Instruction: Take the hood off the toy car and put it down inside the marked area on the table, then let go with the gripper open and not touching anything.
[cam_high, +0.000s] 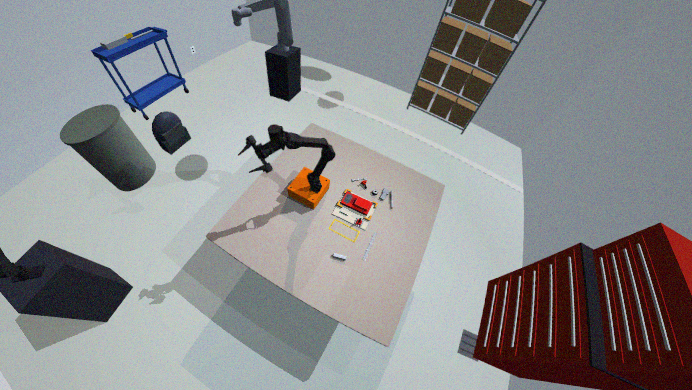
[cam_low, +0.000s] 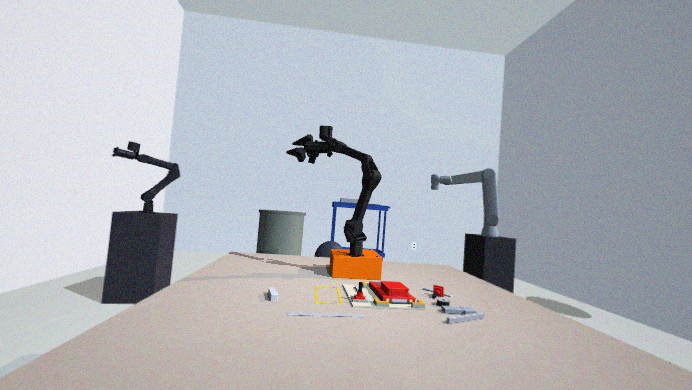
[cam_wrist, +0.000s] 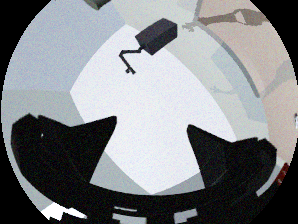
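Now: the hood 54 cm below my gripper tip, 54 cm ahead of it and 40 cm to the left of it. Round my gripper tip: white wheel: 59 cm ahead, 57 cm below, 55 cm to the left.
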